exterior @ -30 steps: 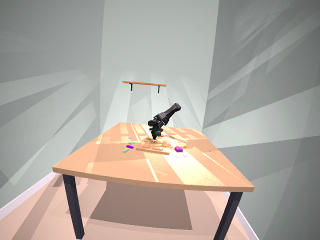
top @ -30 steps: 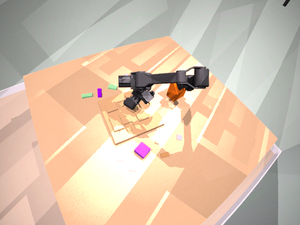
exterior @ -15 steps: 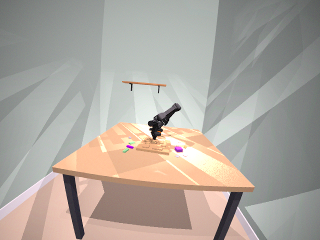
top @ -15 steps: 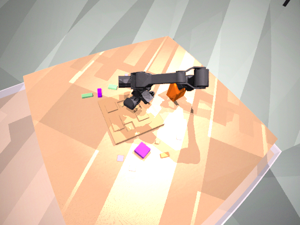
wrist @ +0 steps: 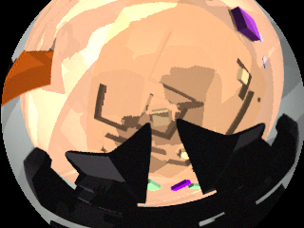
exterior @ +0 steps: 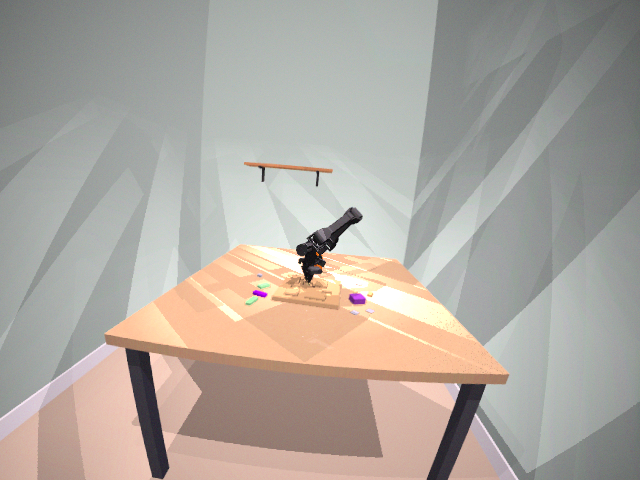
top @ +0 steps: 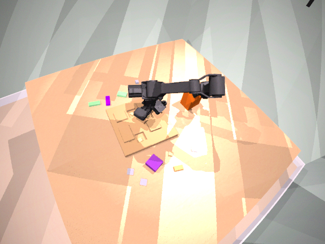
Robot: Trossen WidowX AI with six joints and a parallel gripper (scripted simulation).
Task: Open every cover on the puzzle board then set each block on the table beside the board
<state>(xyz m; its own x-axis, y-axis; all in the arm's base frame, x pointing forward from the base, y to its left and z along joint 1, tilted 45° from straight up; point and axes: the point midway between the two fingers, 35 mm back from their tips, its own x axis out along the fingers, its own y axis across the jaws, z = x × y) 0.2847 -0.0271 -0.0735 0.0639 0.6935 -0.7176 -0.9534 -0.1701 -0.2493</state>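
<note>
The tan puzzle board is 5 cm ahead of my gripper tip, 1 cm to the right of it and 1 cm below it. From my gripper tip the other things lie so: orange block 32 cm to the left, 6 cm ahead, 3 cm below; then purple block 23 cm to the right, 11 cm ahead, 3 cm below; then mint-green block 25 cm to the right, 19 cm ahead, 3 cm below.
</note>
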